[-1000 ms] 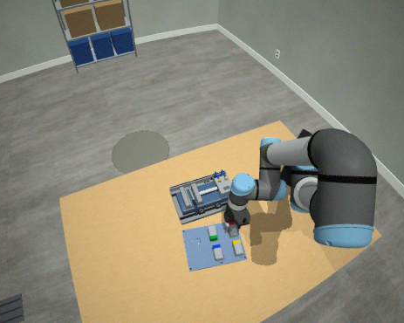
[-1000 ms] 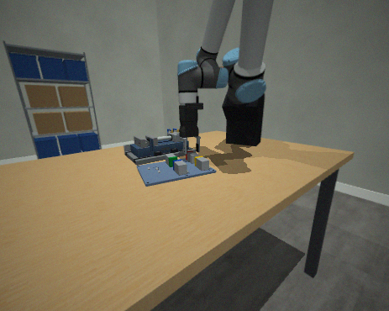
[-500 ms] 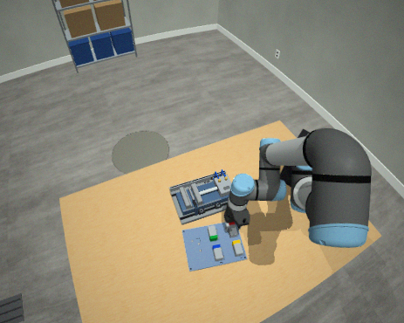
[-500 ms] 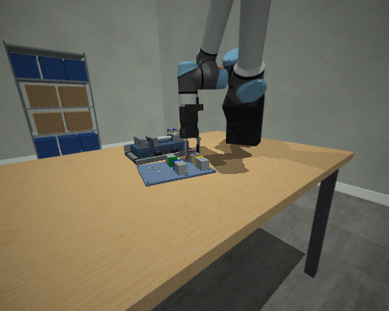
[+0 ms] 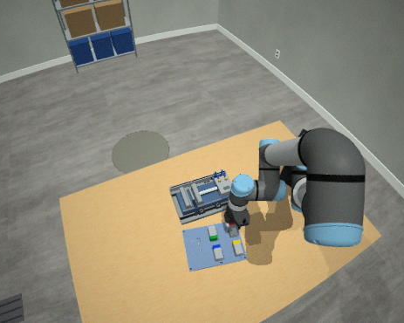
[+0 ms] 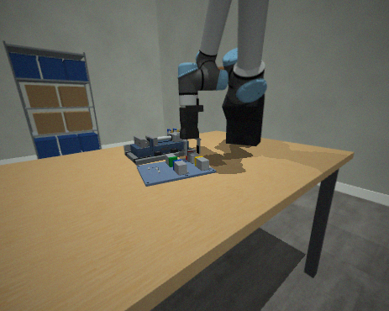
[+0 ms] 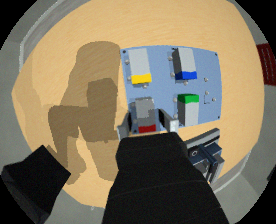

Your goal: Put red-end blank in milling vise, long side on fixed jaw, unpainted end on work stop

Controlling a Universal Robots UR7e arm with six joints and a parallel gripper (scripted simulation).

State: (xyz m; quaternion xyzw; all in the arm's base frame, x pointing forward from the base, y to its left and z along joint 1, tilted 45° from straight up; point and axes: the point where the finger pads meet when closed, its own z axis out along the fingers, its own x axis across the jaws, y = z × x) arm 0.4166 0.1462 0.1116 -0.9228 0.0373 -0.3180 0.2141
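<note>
My hand is 30 mm above the red-ended blank. The rest, counted from my hand: green-ended blank: 90 mm ahead, 10 mm to the left, 30 mm below; then yellow-ended blank: 10 mm behind, 90 mm to the left, 30 mm below; then plate: 90 mm ahead, 50 mm to the left, 50 mm below.
</note>
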